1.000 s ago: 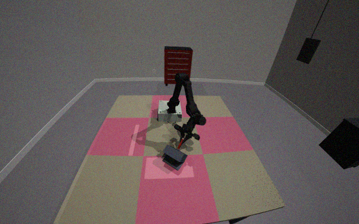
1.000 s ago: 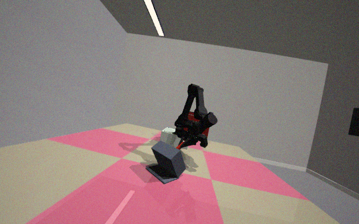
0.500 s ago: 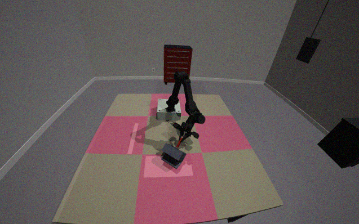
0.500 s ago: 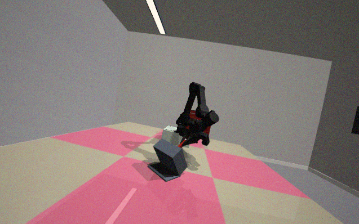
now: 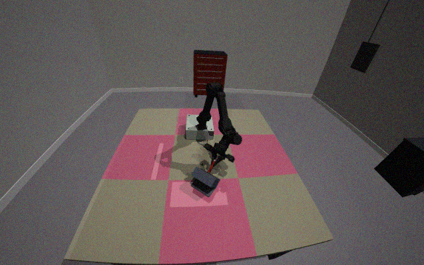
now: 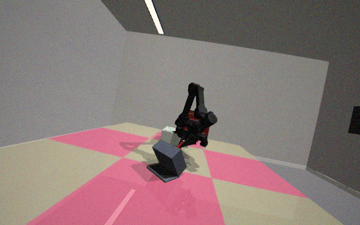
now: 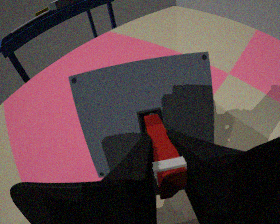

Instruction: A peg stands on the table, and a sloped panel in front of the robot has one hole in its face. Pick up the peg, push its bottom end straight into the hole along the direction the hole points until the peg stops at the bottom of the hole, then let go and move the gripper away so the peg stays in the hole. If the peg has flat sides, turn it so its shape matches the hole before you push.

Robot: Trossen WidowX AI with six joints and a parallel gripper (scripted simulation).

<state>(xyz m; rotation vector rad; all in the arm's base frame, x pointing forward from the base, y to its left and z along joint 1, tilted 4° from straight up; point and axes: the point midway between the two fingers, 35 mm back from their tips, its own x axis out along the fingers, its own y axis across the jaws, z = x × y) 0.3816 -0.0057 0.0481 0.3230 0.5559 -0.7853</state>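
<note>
Right now the dark grey sloped panel is 4 cm to the right of my gripper tip, 4 cm below it and 4 cm ahead of it. Also, from my gripper tip: red peg 1 cm to the left, 1 cm behind, 1 cm above.
</note>
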